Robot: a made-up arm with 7 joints.
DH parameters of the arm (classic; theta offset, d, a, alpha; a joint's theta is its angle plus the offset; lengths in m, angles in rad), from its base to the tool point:
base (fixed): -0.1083 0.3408 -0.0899 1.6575
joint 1: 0 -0.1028 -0.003 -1.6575
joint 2: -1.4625 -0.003 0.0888 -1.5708
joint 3: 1.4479 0 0.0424 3.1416
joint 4: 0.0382 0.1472 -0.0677 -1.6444
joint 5: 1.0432 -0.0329 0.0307 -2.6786
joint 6: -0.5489 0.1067 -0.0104 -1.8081
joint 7: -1.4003 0 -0.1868 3.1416
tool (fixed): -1.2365 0.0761 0 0
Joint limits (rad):
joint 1: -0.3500..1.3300
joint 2: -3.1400..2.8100
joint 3: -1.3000..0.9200
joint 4: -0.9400..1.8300
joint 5: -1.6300..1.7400
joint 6: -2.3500..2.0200
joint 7: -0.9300..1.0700
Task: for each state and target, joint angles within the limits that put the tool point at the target. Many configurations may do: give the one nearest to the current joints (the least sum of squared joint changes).
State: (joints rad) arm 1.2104 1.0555 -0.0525 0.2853 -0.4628 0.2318 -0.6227
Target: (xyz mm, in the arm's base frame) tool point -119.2 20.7 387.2
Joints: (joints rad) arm 1.2690 0.6081 -0.1288 0.5185 -0.5884 0.2827 -0.5506
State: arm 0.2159 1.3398 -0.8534 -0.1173 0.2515 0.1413 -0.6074
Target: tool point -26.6 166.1 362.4
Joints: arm 0.0951 1.9317 -0.8890 -0.0101 0.0368 0.6506 -0.9300
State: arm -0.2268 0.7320 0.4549 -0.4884 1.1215 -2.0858 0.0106
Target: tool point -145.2 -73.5 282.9
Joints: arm -0.0875 0.9462 0.2330 -0.3652 0.9065 -1.8091 -0.3785
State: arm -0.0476 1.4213 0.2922 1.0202 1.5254 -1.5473 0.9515
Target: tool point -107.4 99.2 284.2
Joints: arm -0.0306 1.5260 0.5815 0.7378 1.6819 -1.5564 0.4759
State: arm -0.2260 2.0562 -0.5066 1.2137 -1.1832 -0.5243 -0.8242
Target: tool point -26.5 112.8 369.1
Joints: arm 0.0369 2.1629 -0.2822 0.8804 -1.1216 -0.4667 -0.7703
